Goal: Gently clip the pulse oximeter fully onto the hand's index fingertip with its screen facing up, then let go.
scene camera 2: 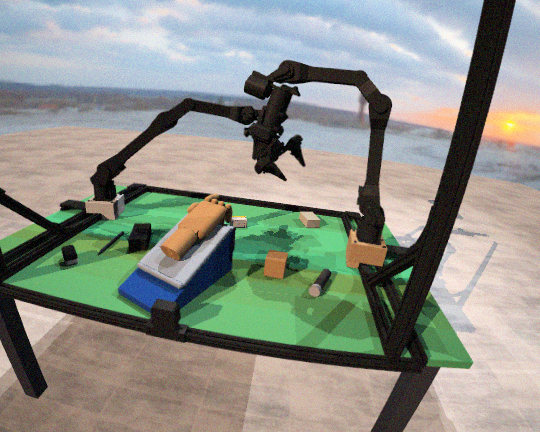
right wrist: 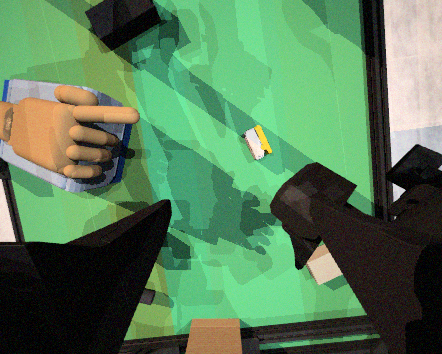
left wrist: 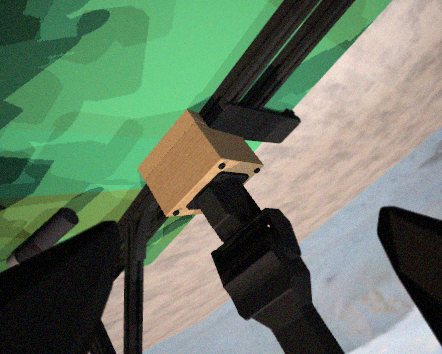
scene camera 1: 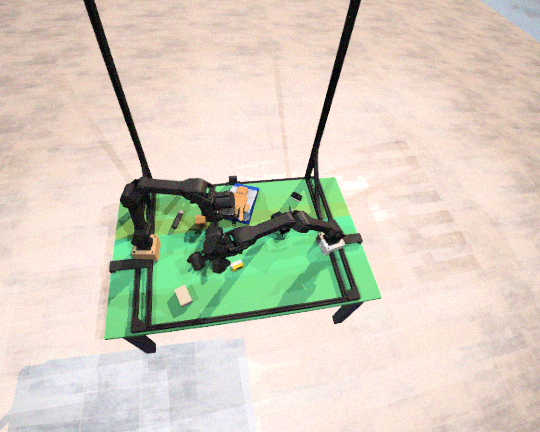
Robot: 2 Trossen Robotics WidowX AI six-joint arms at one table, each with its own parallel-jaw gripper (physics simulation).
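Frame: origin at the left arm's base, x back, y right, z up, level; millimetres.
Seen in the pictures: left gripper, fingertip midpoint: (scene camera 2: 295,173) (right wrist: 339,302) (left wrist: 249,227); right gripper, fingertip midpoint: (scene camera 2: 257,157) (right wrist: 240,205) (scene camera 1: 221,228); left arm's base, origin of the base link: (scene camera 2: 105,197) (scene camera 1: 331,238); right arm's base, origin of the base link: (scene camera 2: 368,238) (left wrist: 217,190) (scene camera 1: 144,244).
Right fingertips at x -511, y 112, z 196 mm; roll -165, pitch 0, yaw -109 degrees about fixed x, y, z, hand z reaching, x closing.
Note:
Offsets run from my right fingertips to a thing's middle.
The white and yellow pulse oximeter @[dx +40, dy -70, dz -239 mm] (scene camera 1: 237,265) (scene camera 2: 239,221) (right wrist: 257,142) lies on the green table, apart from the hand. The tan model hand (scene camera 1: 242,203) (scene camera 2: 197,225) (right wrist: 68,133) rests on a grey pad over a blue wedge (scene camera 2: 195,274), and its index finger (right wrist: 111,114) points toward the oximeter. My right gripper (scene camera 1: 227,206) (right wrist: 240,205) is open and empty, high above the table between the hand and the oximeter. My left gripper (scene camera 1: 208,262) (scene camera 2: 292,171) is open and empty, also high up and close beside the right one. Its view shows the right arm's wooden base (left wrist: 198,161).
A wooden cube @[dx -53, dy +212, dz -230 mm] (scene camera 2: 275,264) (scene camera 1: 201,221), a dark cylinder @[dx -159, dy +272, dz -242 mm] (scene camera 2: 320,283) (scene camera 1: 177,219), a beige block @[dx -225, dy -128, dz -240 mm] (scene camera 2: 309,219) (scene camera 1: 183,296) (right wrist: 323,268), a black box @[dx +329, dy +81, dz -238 mm] (scene camera 2: 140,237) (right wrist: 123,21), a thin pen @[dx +409, dy +108, dz -250 mm] (scene camera 2: 110,243) and a small black device @[dx +479, dy +208, dz -239 mm] (scene camera 2: 69,254) lie on the table. A black frame rail (scene camera 2: 268,343) borders it.

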